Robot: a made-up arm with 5 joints.
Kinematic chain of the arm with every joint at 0, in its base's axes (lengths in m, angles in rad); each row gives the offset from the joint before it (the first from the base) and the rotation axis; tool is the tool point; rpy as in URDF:
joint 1: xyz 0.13 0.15 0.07 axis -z
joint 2: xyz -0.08 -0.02 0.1 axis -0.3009 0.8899 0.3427
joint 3: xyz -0.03 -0.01 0 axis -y
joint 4: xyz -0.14 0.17 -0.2 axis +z
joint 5: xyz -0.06 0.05 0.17 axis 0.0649 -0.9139 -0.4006
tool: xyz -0.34 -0.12 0.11 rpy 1.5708 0 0
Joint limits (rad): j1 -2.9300..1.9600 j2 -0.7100..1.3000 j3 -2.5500..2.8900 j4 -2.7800..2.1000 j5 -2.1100..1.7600
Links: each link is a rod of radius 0.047 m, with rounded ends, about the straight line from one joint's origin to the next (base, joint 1, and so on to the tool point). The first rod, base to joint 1, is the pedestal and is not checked.
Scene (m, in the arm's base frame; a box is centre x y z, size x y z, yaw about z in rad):
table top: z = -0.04
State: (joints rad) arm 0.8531 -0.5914 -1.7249 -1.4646 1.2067
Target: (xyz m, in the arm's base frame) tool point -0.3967 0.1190 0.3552
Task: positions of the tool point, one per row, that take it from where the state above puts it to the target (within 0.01 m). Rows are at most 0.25 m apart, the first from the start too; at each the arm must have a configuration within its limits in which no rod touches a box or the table.
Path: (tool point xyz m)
1: 0.0644 0.7507 0.2280
2: -0.1516 0.6732 0.2434
3: -0.3160 0.5201 0.2713
4: -0.4010 0.3219 0.3096
5: -0.3967 0.1190 0.3552

